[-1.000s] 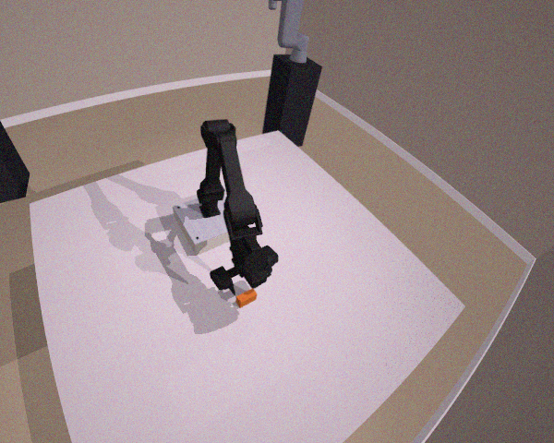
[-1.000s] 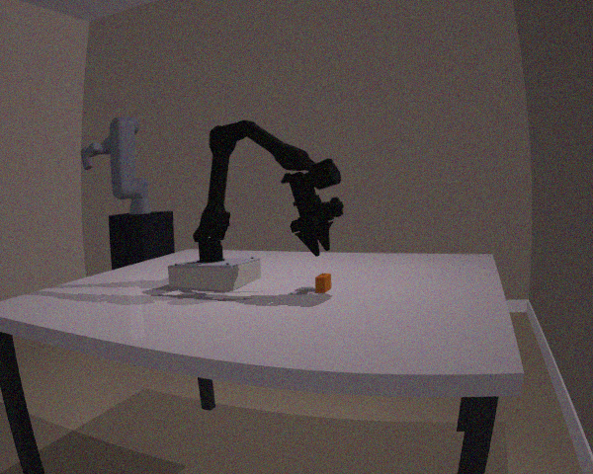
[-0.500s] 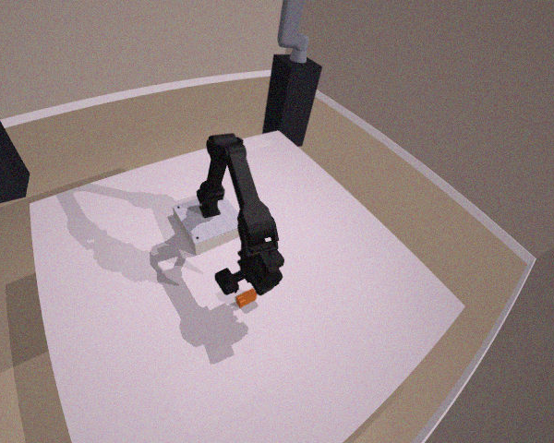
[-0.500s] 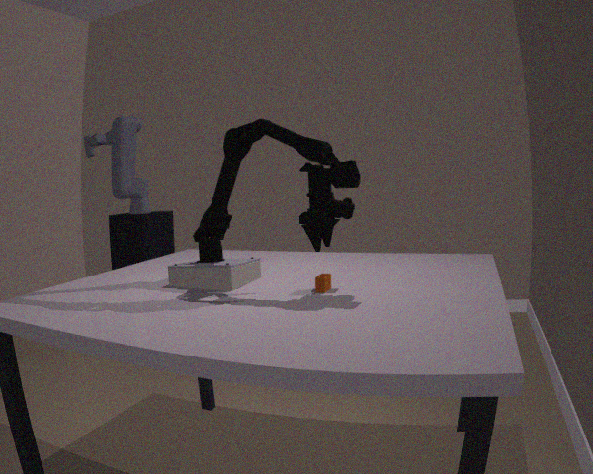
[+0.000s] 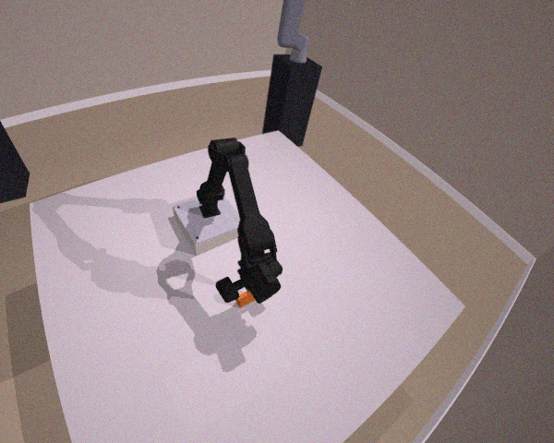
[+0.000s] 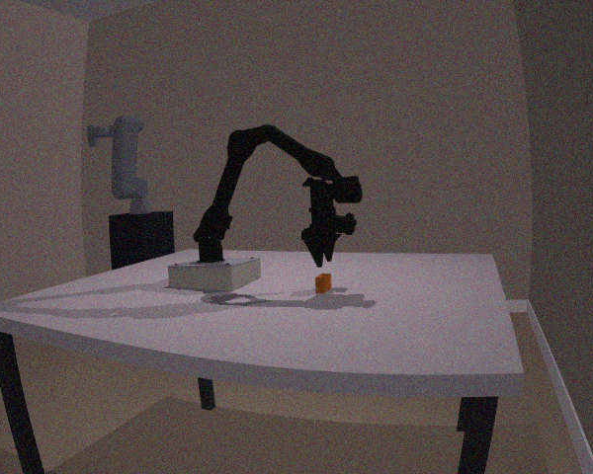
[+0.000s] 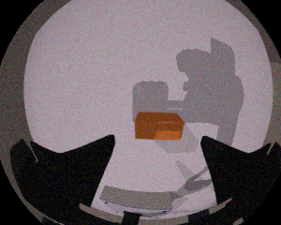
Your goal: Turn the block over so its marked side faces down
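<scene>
My gripper tip is 10 mm past the orange block and 50 mm above it.
</scene>
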